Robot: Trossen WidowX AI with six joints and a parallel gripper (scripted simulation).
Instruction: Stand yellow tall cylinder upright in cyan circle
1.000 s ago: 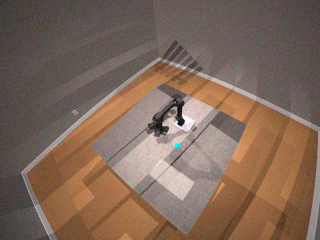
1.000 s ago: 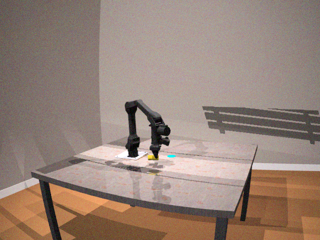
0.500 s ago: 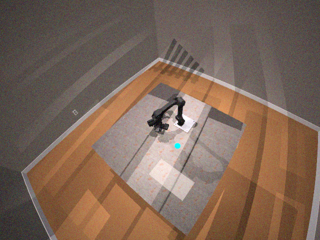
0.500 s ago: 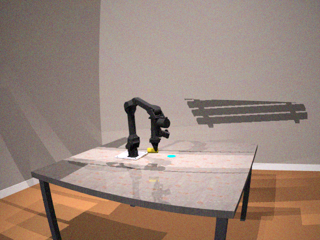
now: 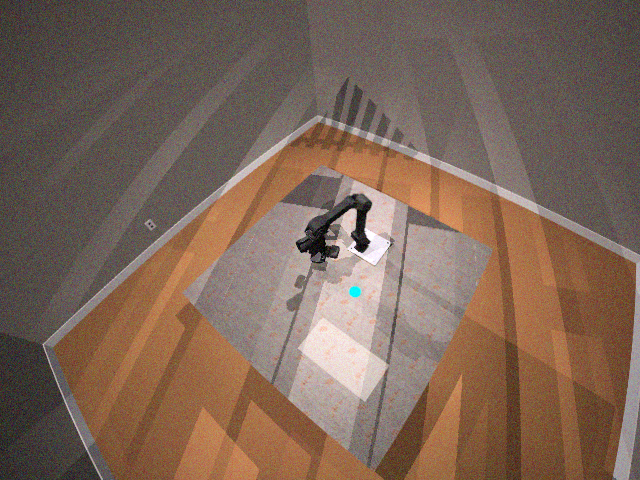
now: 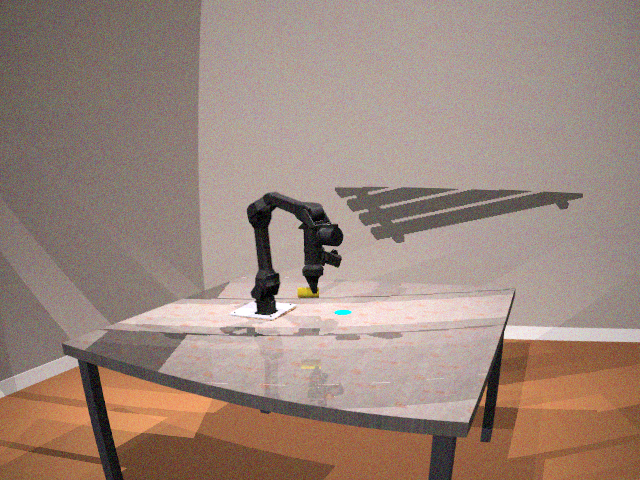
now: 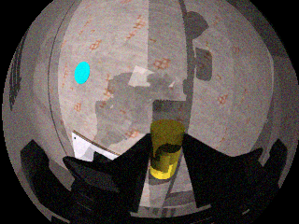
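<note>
Right now the cyan circle is 220 mm to the left of my gripper tip, 130 mm below it and 10 mm behind it. The rest, counted from my gripper tip: yellow tall cylinder 20 mm behind, 10 mm to the right.
</note>
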